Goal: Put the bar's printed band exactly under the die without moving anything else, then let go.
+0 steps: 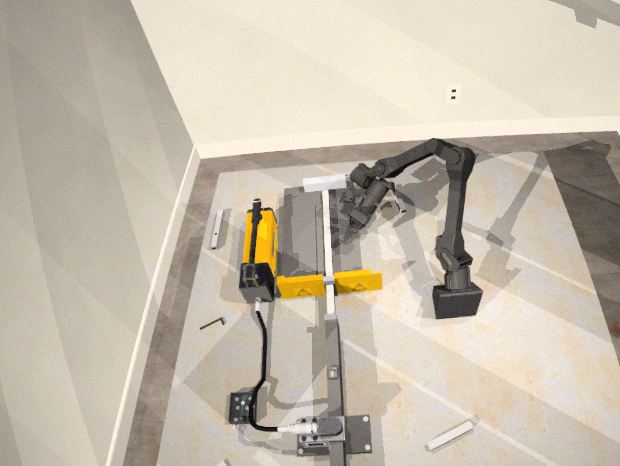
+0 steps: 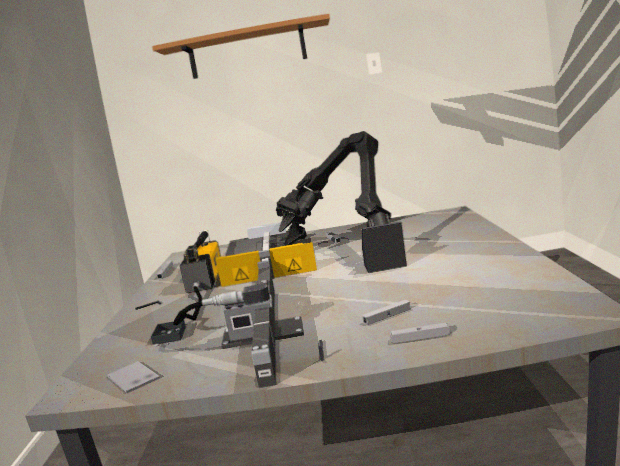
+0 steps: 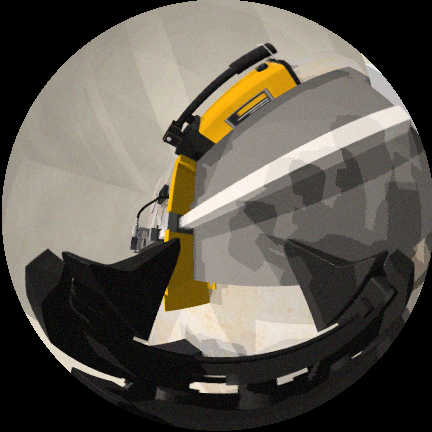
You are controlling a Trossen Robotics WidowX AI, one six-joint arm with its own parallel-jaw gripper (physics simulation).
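Where they show: gripper, between the fingertips: (image 1: 346, 237) (image 2: 282, 238) (image 3: 234, 244); arm's base, origin of its link: (image 1: 458, 288) (image 2: 381, 233).
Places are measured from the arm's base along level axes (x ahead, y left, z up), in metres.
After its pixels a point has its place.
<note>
The long white bar (image 1: 327, 235) @(x 0.343, y -0.295, z -0.035 m) (image 2: 266, 241) @(x 0.338, y -0.338, z -0.034 m) (image 3: 300, 157) @(x 0.339, y -0.334, z -0.035 m) lies over a dark grey plate (image 1: 299, 225) @(x 0.432, y -0.373, z -0.054 m) (image 3: 220, 265) @(x 0.273, y -0.203, z -0.055 m) and passes through the gap in the yellow guard (image 1: 300, 286) @(x 0.448, y -0.127, z -0.044 m) (image 2: 238, 269) @(x 0.450, y -0.124, z -0.057 m) (image 3: 182, 185) @(x 0.446, y -0.127, z -0.038 m). Its near part enters a grey channel (image 1: 332, 345) @(x 0.375, y 0.089, z -0.029 m). The printed band cannot be made out. A dark head (image 1: 330, 426) @(x 0.403, y 0.321, z 0.015 m) (image 2: 256, 293) @(x 0.404, y 0.339, z 0.007 m) with a cable stands at the channel's near end; the die itself cannot be made out. My gripper (image 1: 345, 236) @(x 0.286, y -0.260, z -0.017 m) (image 2: 289, 234) @(x 0.286, y -0.260, z -0.017 m) (image 3: 234, 244) @(x 0.286, y -0.260, z -0.017 m) is open and empty, close to the bar on its right side, behind the guard.
A yellow and black unit (image 1: 273, 235) @(x 0.524, y -0.353, z -0.058 m) (image 2: 196, 270) @(x 0.582, y -0.126, z -0.034 m) (image 3: 245, 97) @(x 0.526, y -0.335, z -0.036 m) stands left of the plate, its cable (image 1: 264, 345) @(x 0.579, y 0.027, z -0.093 m) running to the head. A white block (image 1: 323, 183) @(x 0.328, y -0.514, z -0.019 m) is at the bar's far end. A hex key (image 1: 212, 323) @(x 0.747, y -0.078, z -0.101 m), dark tray (image 2: 167, 331) @(x 0.660, y 0.179, z -0.103 m) and loose bars (image 2: 386, 312) @(x 0.114, y 0.384, z -0.090 m) (image 2: 420, 333) @(x 0.083, y 0.529, z -0.091 m) lie about.
</note>
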